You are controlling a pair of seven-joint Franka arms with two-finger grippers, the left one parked.
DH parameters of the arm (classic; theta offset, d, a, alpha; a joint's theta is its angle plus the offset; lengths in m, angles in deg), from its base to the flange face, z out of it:
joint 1: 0 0.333 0 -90
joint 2: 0 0 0 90
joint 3: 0 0.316 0.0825 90
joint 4: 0 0 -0.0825 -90
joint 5: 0 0.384 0 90
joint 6: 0 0 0.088 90
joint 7: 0 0.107 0 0
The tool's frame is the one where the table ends.
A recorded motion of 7 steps. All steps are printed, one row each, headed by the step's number.
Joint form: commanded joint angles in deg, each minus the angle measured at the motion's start. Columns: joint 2, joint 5, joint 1, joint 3, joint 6, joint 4, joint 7.
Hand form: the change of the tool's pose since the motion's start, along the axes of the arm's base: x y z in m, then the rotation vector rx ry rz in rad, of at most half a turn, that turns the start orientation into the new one. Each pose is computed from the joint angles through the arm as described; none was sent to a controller.
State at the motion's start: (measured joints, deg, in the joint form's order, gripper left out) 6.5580 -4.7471 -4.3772 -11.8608 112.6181 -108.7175 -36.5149
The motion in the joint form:
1: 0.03 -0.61 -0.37 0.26 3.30 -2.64 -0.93
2: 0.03 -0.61 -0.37 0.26 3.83 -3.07 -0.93
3: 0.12 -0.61 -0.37 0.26 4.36 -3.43 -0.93
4: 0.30 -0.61 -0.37 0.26 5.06 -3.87 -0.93
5: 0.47 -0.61 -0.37 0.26 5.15 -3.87 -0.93
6: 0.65 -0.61 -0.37 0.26 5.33 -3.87 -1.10
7: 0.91 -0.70 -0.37 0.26 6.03 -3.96 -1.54
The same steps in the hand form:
1: -0.0035 -0.0006 -0.0169 -0.0085 -0.0067 0.0237
2: -0.0040 -0.0004 -0.0196 -0.0086 -0.0084 0.0245
3: -0.0042 -0.0003 -0.0226 -0.0089 -0.0098 0.0253
4: -0.0043 -0.0001 -0.0269 -0.0093 -0.0111 0.0264
5: -0.0039 -0.0002 -0.0285 -0.0094 -0.0096 0.0266
6: -0.0033 -0.0002 -0.0300 -0.0097 -0.0093 0.0299
7: -0.0020 -0.0005 -0.0322 -0.0127 -0.0139 0.0396

